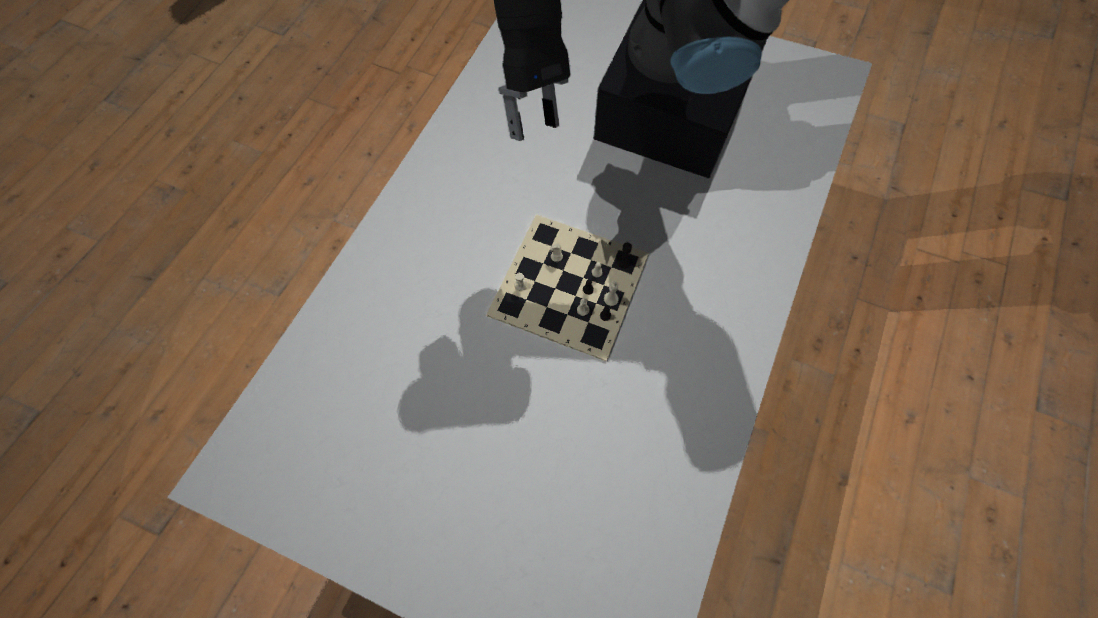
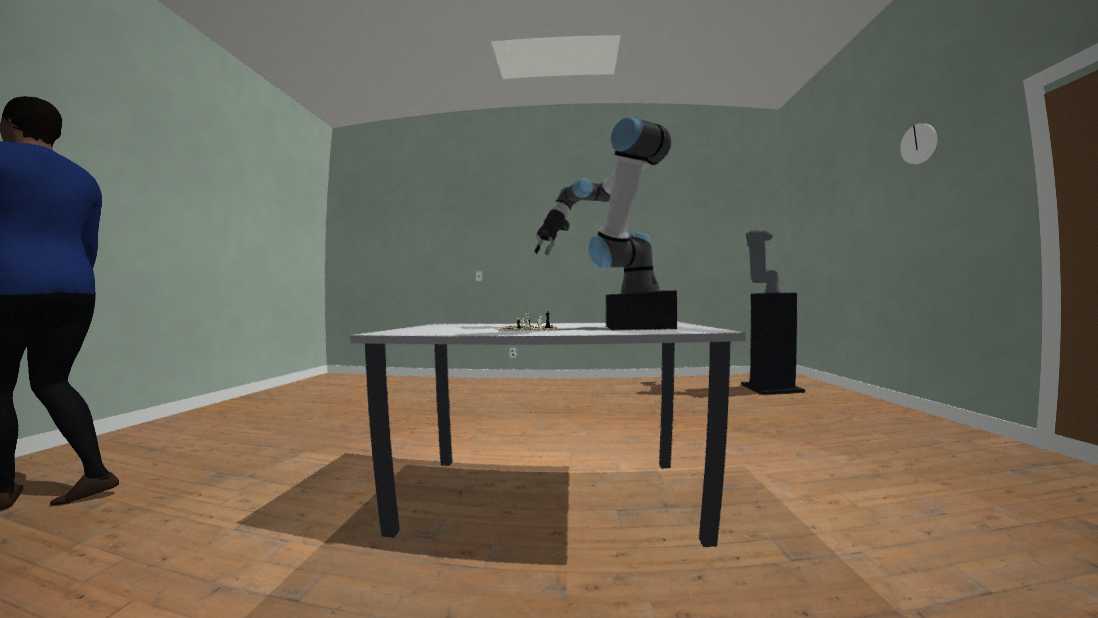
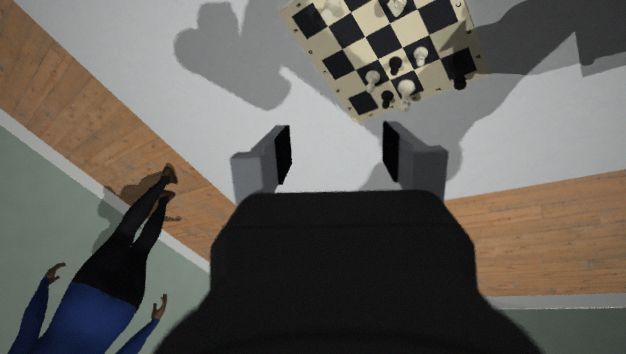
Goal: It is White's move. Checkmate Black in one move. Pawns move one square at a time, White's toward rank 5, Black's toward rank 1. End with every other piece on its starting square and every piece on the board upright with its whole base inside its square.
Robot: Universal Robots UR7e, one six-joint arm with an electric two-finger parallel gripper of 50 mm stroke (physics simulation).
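Frame: origin at the arm's base, x ahead, y left, z up, level; centimetres.
Where they show: gripper, fingertip midpoint: (image 1: 535, 132) (image 2: 540, 253) (image 3: 336, 143); arm's base, link origin: (image 2: 640, 292).
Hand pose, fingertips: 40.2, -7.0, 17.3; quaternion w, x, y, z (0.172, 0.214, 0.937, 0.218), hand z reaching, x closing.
Note:
Things, the pixels of their top centre, and the offset from my fingertips, as dx, dy, dz. Level surfaces: height alone.
- chessboard, top centre: (image 3: 383, 42) (image 1: 569, 283) (image 2: 529, 326) +4.1, +7.5, -30.5
- black king, top centre: (image 3: 460, 88) (image 1: 628, 243) (image 2: 547, 311) -3.8, +14.5, -24.1
- tall white piece, top centre: (image 3: 403, 111) (image 1: 614, 282) +3.9, +15.3, -24.1
- small black pawn, top centre: (image 3: 385, 107) (image 1: 606, 308) +7.2, +15.6, -27.3
- B2, top centre: (image 3: 420, 64) (image 1: 598, 263) +0.1, +11.0, -27.3
- B4, top centre: (image 3: 369, 92) (image 1: 584, 299) +7.8, +11.7, -26.1
- D2, top centre: (image 3: 395, 12) (image 1: 556, 245) +0.2, +3.2, -26.5
- E4, top centre: (image 3: 327, 15) (image 1: 519, 276) +8.0, -0.1, -27.2
- white table, surface height: dz -31.1
The chessboard (image 1: 570, 281) (image 3: 384, 41) carries eight pieces that look upright. The black king (image 1: 626, 249) (image 2: 547, 320) (image 3: 460, 81) stands on A1. A tall white piece (image 1: 611, 294) (image 3: 406, 89) is on A3, a small black pawn (image 1: 605, 313) (image 3: 387, 98) on A4, another black pawn (image 1: 587, 286) (image 3: 395, 65) on B3. White pieces stand on B2 (image 1: 597, 269), B4 (image 1: 583, 307), D2 (image 1: 557, 254) and E4 (image 1: 519, 281); their exact kinds are hard to tell. My gripper (image 1: 534, 132) (image 2: 542, 251) (image 3: 336, 143) is open and empty, high above the table, away from the board.
The arm's black base block (image 1: 656, 130) (image 2: 641, 309) stands on the white table (image 1: 345, 460) (image 2: 430, 331), near the board's A1 side. Arm shadows fall across the table and board edge. A person in blue (image 2: 46, 218) (image 3: 95, 310) stands off to the side of the table.

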